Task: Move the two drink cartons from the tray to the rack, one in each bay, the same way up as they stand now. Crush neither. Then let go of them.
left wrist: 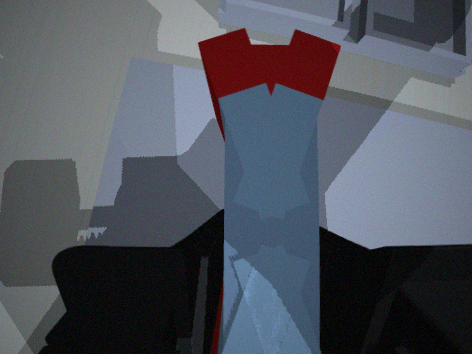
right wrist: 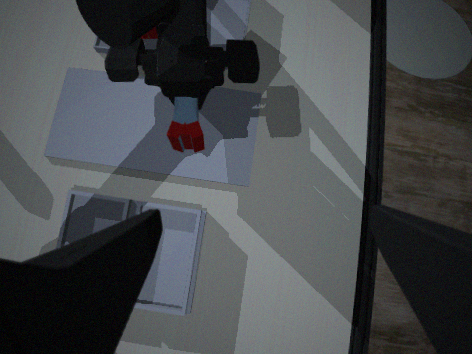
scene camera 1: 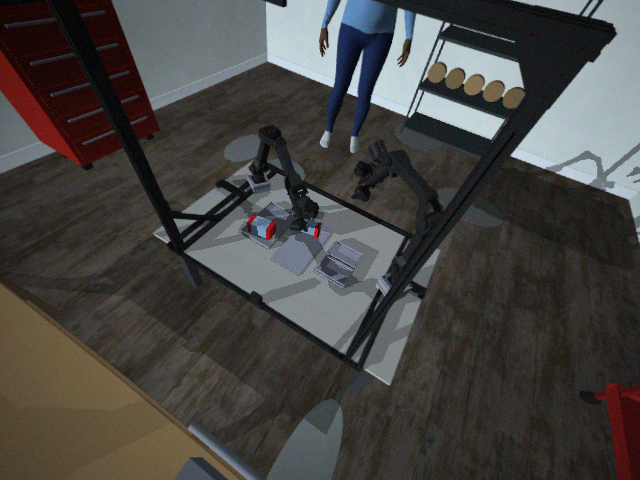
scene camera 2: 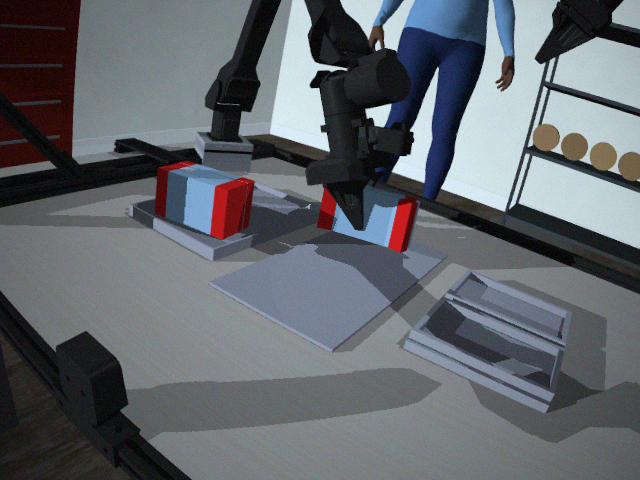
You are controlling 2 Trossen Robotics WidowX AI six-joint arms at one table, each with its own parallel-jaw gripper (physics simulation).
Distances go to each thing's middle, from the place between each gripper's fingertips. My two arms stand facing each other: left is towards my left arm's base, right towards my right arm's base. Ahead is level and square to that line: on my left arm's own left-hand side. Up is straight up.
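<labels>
So you can picture the flat grey mat (scene camera 2: 327, 289), it's 50 mm behind my left hand, 30 mm to the right of that hand and 30 mm below it. There's a grey tray (scene camera 2: 273, 213) too, and from my left hand that one's 100 mm behind, 170 mm to the left of it and 30 mm below it.
With the flat grey mat as the reference, my right gripper is 180 mm beyond it, 100 mm to the right of it and 310 mm above it. As for the grey tray, it's 230 mm behind my right hand, 300 mm to the left of that hand and 300 mm below it.
</labels>
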